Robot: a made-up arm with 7 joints.
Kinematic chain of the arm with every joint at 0, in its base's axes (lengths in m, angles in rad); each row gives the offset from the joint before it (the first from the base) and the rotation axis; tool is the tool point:
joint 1: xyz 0 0 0.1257 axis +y
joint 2: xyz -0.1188 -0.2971 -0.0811 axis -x
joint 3: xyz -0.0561 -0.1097 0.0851 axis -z
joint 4: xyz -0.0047 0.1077 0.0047 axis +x
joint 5: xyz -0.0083 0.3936 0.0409 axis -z
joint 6: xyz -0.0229 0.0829 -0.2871 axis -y
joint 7: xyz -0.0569 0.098 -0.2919 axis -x
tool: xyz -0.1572 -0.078 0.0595
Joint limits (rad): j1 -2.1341..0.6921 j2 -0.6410..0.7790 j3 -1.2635..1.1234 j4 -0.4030..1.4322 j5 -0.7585..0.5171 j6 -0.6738..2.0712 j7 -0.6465..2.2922
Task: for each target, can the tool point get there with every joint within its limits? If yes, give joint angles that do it. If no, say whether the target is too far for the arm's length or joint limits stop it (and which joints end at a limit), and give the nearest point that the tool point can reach.
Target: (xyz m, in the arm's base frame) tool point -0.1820 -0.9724 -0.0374
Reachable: no: joint limits stop it (at a limit: joint 2, joint 3, joint 4, joint 5, joint 7) | nearest point -0.3179 -0.8454 -0.1592 | short by 0.222 m
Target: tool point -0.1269 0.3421 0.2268
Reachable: yes | joints -0.6166 -0.1543 0.5086 0.9210 -0.5629 0.1778 0.6799
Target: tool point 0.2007 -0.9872 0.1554
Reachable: no: joint limits stop it (at a limit: joint 2, joint 3, joint 4, joint 5, joint 7) | nearest point 0.2808 -0.7979 0.1673 | short by 0.206 m
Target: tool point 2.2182 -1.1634 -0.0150
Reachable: no: too far | nearest point 0.9899 -0.6091 -0.1303 | short by 1.353 m
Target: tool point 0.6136 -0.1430 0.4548
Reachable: yes | joints 0.4645 -0.4920 0.7329 1.2564 0.0678 1.0971 1.2640
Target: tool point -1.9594 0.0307 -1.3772
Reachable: no: too far | nearest point -0.9352 -0.1307 -0.5916 | short by 1.301 m
